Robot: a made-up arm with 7 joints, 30 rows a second.
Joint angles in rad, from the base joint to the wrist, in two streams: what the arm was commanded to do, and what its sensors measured. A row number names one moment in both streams.
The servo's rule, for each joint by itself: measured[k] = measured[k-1] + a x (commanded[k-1-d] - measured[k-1]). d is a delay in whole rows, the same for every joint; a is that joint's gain. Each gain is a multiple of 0.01, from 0.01 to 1. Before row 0 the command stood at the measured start. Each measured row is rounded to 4 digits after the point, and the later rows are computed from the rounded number. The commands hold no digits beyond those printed.
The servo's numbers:
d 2
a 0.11 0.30 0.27 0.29 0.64 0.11 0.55
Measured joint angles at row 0:
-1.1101, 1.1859, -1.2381, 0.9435, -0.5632, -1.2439, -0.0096
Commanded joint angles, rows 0 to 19:
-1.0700, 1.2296, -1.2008, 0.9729, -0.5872, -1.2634, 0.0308
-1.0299, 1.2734, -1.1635, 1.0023, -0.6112, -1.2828, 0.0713
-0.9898, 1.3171, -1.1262, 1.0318, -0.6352, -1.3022, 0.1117
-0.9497, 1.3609, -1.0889, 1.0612, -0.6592, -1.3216, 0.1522
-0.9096, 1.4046, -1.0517, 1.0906, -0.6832, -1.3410, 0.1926
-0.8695, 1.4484, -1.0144, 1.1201, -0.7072, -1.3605, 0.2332
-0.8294, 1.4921, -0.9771, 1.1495, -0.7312, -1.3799, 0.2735
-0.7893, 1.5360, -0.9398, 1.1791, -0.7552, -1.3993, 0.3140
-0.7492, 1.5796, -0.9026, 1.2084, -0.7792, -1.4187, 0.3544
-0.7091, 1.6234, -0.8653, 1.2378, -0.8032, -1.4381, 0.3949
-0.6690, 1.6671, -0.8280, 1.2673, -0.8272, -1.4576, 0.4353
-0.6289, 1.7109, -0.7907, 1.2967, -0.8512, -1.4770, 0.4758
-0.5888, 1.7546, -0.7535, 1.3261, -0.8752, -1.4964, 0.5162
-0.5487, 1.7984, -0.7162, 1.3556, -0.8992, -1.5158, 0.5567
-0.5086, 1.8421, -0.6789, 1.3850, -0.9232, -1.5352, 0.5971
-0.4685, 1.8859, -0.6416, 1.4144, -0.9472, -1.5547, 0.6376
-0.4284, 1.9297, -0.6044, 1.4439, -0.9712, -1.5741, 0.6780
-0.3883, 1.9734, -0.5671, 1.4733, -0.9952, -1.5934, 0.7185
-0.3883, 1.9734, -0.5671, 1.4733, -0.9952, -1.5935, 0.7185
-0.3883, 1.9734, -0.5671, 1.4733, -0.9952, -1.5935, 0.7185
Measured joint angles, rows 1 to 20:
-1.1101, 1.1859, -1.2381, 0.9435, -0.5632, -1.2439, -0.0096
-1.1101, 1.1859, -1.2381, 0.9435, -0.5632, -1.2439, -0.0096
-1.1057, 1.1990, -1.2280, 0.9520, -0.5786, -1.2460, 0.0126
-1.0974, 1.2213, -1.2106, 0.9666, -0.5995, -1.2500, 0.0449
-1.0856, 1.2500, -1.1878, 0.9855, -0.6223, -1.2557, 0.0816
-1.0707, 1.2833, -1.1611, 1.0075, -0.6459, -1.2629, 0.1204
-1.0530, 1.3197, -1.1316, 1.0316, -0.6698, -1.2715, 0.1601
-1.0328, 1.3583, -1.1000, 1.0573, -0.6937, -1.2813, 0.2003
-1.0104, 1.3984, -1.0668, 1.0840, -0.7177, -1.2921, 0.2406
-0.9861, 1.4397, -1.0325, 1.1116, -0.7417, -1.3039, 0.2810
-0.9600, 1.4817, -0.9974, 1.1397, -0.7657, -1.3165, 0.3214
-0.9324, 1.5242, -0.9617, 1.1681, -0.7897, -1.3299, 0.3618
-0.9034, 1.5671, -0.9256, 1.1969, -0.8137, -1.3439, 0.4022
-0.8732, 1.6102, -0.8892, 1.2258, -0.8377, -1.3585, 0.4427
-0.8419, 1.6535, -0.8526, 1.2549, -0.8617, -1.3737, 0.4831
-0.8096, 1.6970, -0.8158, 1.2841, -0.8857, -1.3893, 0.5236
-0.7765, 1.7405, -0.7788, 1.3134, -0.9097, -1.4053, 0.5640
-0.7426, 1.7841, -0.7418, 1.3427, -0.9337, -1.4217, 0.6045
-0.7080, 1.8278, -0.7047, 1.3720, -0.9577, -1.4385, 0.6449
-0.6728, 1.8715, -0.6675, 1.4014, -0.9817, -1.4555, 0.6854

